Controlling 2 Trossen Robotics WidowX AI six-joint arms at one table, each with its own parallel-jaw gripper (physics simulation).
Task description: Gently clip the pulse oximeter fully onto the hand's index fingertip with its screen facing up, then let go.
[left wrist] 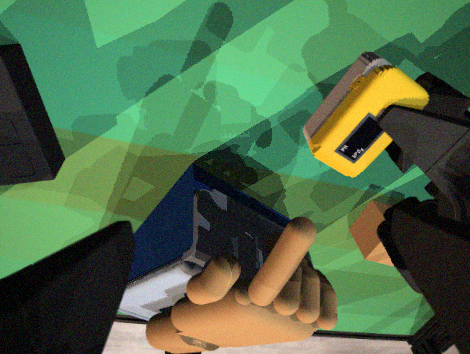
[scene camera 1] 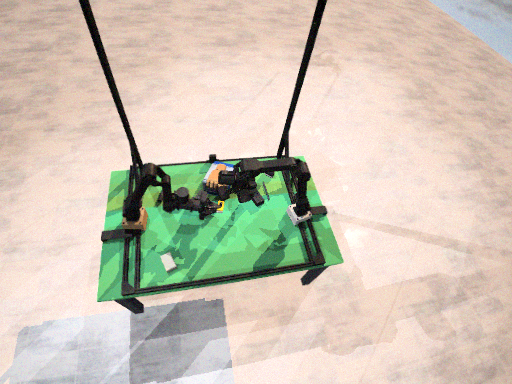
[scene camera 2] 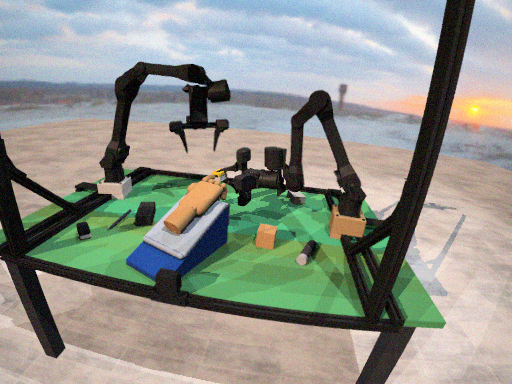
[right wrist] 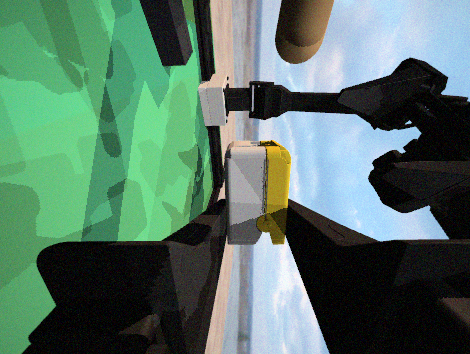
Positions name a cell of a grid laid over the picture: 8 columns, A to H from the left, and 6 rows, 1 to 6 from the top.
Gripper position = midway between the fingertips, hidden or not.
The table carries a tan cube (left wrist: G4) and a black box (left wrist: A3). Further things: my left gripper (scene camera 2: D3), my right gripper (scene camera 2: D3) and a pulse oximeter (left wrist: F3).
The pulse oximeter also shows in the right wrist view (right wrist: E3). The black box shows as well in the right wrist view (right wrist: C1). My left gripper shows as well in the left wrist view (left wrist: E4) and in the right wrist view (right wrist: G3). The right wrist view does not show the tan cube: it is out of frame.
